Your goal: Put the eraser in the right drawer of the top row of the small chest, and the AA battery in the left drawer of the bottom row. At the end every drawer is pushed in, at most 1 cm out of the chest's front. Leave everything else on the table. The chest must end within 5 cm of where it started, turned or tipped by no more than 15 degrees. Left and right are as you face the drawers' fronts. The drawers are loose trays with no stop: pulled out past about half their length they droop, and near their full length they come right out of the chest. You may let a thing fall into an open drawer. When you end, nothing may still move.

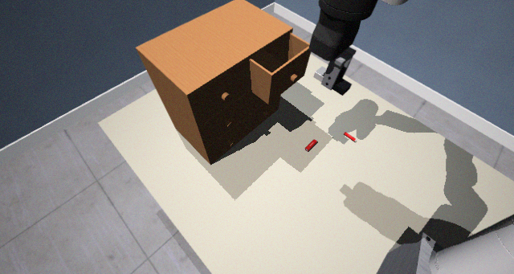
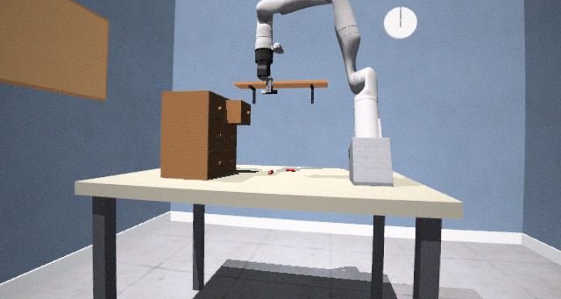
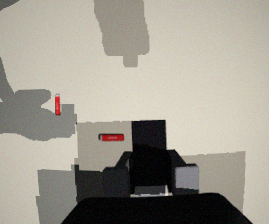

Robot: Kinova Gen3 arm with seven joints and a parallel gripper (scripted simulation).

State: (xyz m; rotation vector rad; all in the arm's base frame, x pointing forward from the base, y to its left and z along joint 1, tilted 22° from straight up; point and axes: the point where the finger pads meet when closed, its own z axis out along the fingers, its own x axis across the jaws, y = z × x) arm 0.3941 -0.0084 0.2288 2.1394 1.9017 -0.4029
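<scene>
My gripper is now 10 mm short of the black-and-white eraser and 10 mm above it.
</scene>
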